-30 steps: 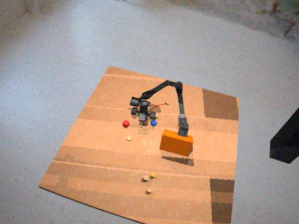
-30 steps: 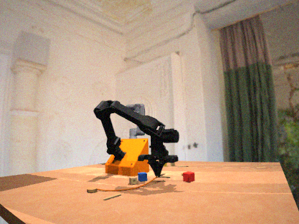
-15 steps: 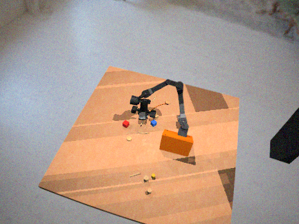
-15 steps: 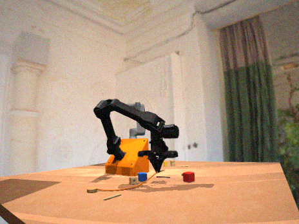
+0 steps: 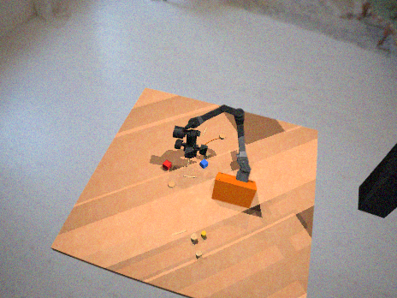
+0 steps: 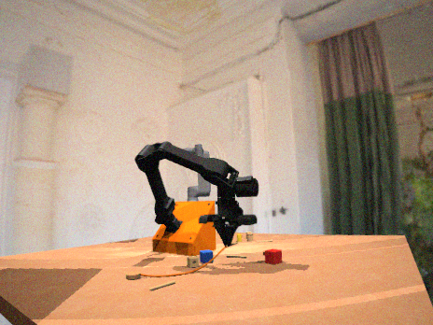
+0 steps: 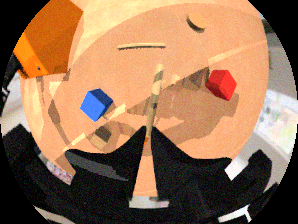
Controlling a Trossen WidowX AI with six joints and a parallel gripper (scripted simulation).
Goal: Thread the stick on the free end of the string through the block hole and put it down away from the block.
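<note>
The blue cube is 9 cm behind my gripper tip and 4 cm below it. The rest, counted from my gripper tip: small wooden block: 8 cm to the right, 8 cm behind, 4 cm below; then red cube: 11 cm ahead, 9 cm to the left, 4 cm below; then thin wooden stick: 2 cm to the left.
</note>
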